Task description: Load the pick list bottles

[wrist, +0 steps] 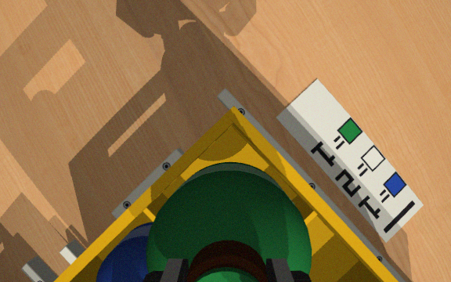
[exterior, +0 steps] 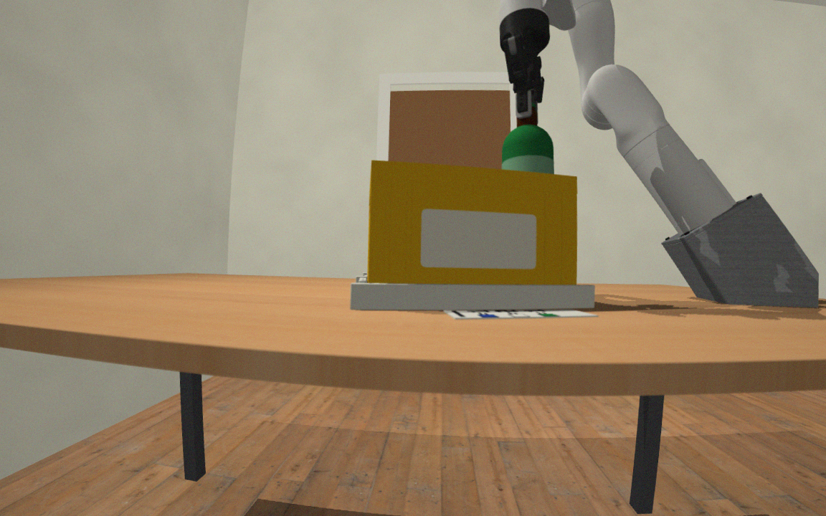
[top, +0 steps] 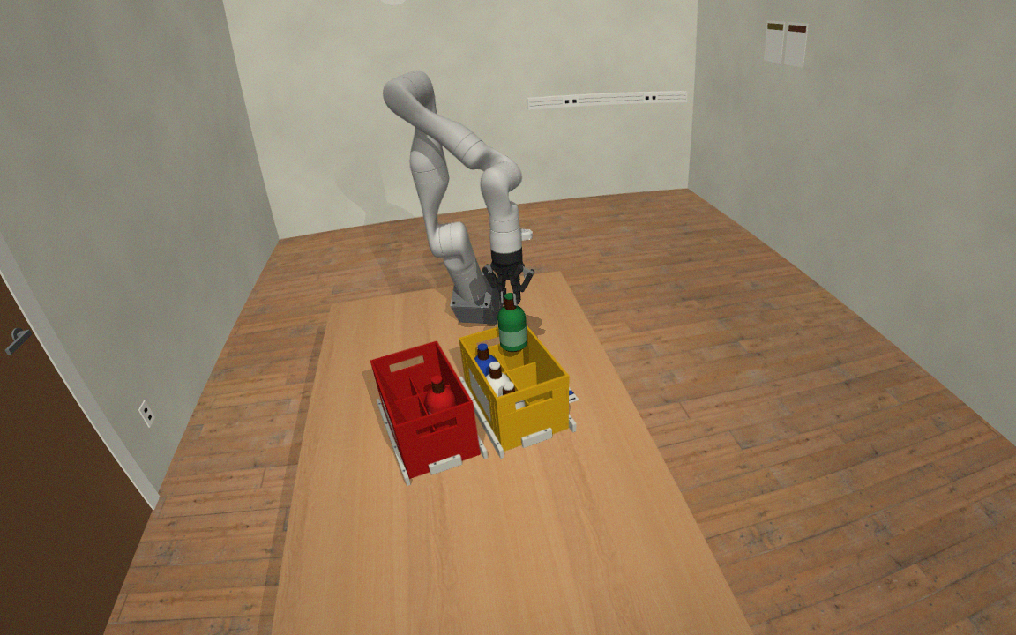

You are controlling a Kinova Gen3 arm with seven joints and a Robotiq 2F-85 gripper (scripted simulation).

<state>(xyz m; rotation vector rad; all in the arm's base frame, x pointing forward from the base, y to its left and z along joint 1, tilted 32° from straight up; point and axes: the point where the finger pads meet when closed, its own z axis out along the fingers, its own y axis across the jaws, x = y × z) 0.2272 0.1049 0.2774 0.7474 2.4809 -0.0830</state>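
My gripper is now 70 mm above the green bottle. From my hand the other things lie so: yellow crate: 200 mm below, 90 mm ahead, 30 mm to the right; then pick list: 280 mm below, 110 mm to the left, 50 mm ahead; then blue bottle: 200 mm below, 90 mm to the right, 10 mm ahead.
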